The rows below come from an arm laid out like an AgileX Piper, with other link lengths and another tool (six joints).
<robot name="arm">
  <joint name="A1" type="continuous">
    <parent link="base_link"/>
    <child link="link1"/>
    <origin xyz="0 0 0.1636"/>
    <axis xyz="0 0 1"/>
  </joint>
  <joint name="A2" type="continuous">
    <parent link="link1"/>
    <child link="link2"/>
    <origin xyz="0 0 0" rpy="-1.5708 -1.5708 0"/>
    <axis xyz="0 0 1"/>
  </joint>
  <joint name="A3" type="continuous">
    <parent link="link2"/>
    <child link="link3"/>
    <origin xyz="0.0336 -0.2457 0" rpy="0 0 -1.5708"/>
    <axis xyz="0 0 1"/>
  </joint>
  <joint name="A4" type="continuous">
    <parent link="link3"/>
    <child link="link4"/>
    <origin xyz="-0.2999 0.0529 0" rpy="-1.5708 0 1.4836"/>
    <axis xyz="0 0 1"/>
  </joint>
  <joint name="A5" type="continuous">
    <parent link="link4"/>
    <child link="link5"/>
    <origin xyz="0 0 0" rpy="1.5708 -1.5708 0"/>
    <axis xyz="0 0 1"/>
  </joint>
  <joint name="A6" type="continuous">
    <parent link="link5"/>
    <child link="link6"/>
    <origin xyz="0.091 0 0" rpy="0 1.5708 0"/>
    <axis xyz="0 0 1"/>
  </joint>
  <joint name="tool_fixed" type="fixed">
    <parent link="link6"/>
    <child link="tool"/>
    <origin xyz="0.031 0.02 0.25" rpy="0.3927 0 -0.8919"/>
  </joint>
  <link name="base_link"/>
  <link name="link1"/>
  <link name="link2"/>
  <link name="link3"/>
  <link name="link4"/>
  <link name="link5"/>
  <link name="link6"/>
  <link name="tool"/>
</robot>
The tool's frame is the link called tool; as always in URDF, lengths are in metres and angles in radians. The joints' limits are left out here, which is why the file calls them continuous.
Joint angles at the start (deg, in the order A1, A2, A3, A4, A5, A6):
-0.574 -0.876 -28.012 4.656 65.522 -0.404
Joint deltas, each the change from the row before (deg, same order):
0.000 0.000 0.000 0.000 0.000 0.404
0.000 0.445 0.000 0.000 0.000 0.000
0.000 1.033 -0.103 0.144 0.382 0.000
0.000 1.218 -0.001 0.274 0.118 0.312
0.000 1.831 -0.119 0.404 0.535 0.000
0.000 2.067 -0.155 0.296 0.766 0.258
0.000 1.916 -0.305 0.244 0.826 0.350
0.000 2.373 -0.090 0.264 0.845 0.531
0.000 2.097 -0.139 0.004 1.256 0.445
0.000 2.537 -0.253 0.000 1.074 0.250
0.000 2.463 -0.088 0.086 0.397 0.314
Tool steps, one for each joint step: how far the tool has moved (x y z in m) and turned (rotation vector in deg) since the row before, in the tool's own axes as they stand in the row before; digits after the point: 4 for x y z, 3 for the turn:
-0.0003 0.0000 0.0000 0.000 0.155 0.373
-0.0012 0.0016 0.0007 -0.290 -0.298 0.159
-0.0046 0.0037 0.0010 -0.744 -0.950 0.533
-0.0051 0.0037 0.0022 -0.677 -0.877 0.925
-0.0083 0.0059 0.0023 -1.178 -1.665 1.022
-0.0095 0.0076 0.0019 -1.538 -1.814 1.343
-0.0083 0.0065 0.0011 -1.424 -1.596 1.306
-0.0108 0.0095 0.0021 -1.886 -1.968 1.740
-0.0105 0.0105 0.0001 -2.137 -1.957 1.511
-0.0099 0.0106 0.0008 -2.253 -2.099 1.396
-0.0077 0.0088 0.0026 -1.817 -1.690 1.338

